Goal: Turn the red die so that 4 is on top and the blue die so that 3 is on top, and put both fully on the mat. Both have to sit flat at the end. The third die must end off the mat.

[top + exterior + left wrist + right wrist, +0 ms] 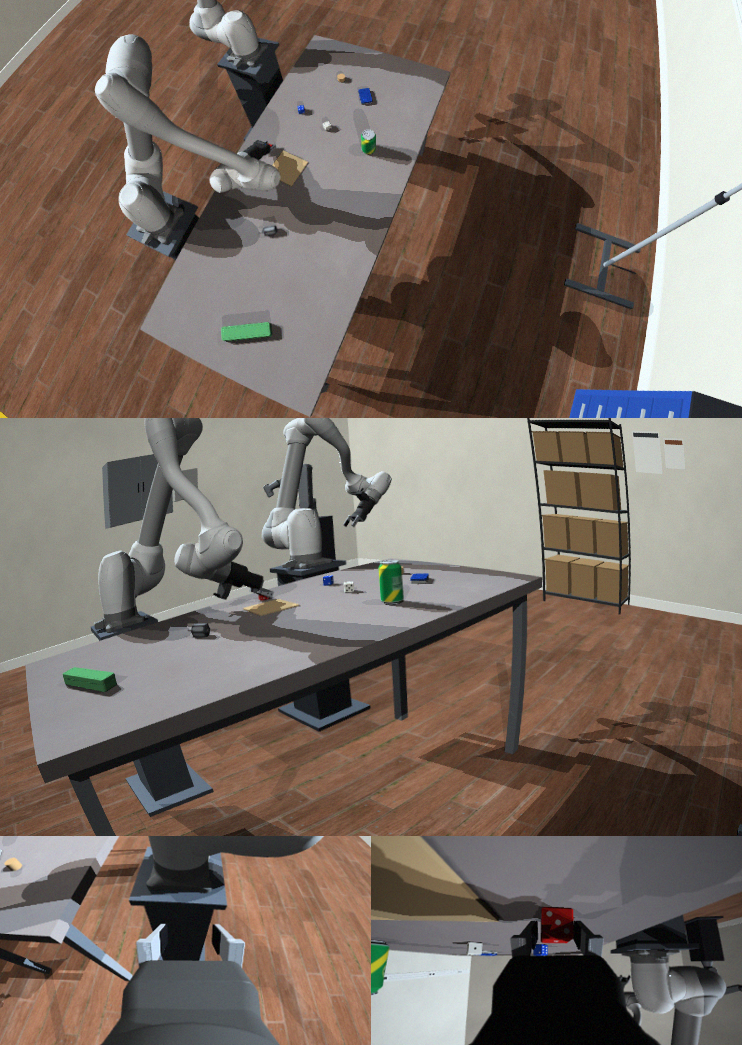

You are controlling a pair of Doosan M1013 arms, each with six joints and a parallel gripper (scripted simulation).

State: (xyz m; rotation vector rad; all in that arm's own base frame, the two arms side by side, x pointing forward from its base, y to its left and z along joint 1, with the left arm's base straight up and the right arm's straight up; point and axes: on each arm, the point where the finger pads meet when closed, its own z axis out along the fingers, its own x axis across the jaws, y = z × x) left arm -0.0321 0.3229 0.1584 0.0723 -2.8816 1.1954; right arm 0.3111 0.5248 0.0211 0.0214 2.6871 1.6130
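Note:
Now: right hand 10 mm to the left of the red die and 10 mm above it. From my right hand the other things lie so: white die (230 mm ahead, 170 mm to the left, 10 mm below); then tan mat (120 mm ahead, 80 mm to the right, 20 mm below); then blue die (240 mm to the left, 80 mm ahead, 10 mm below).

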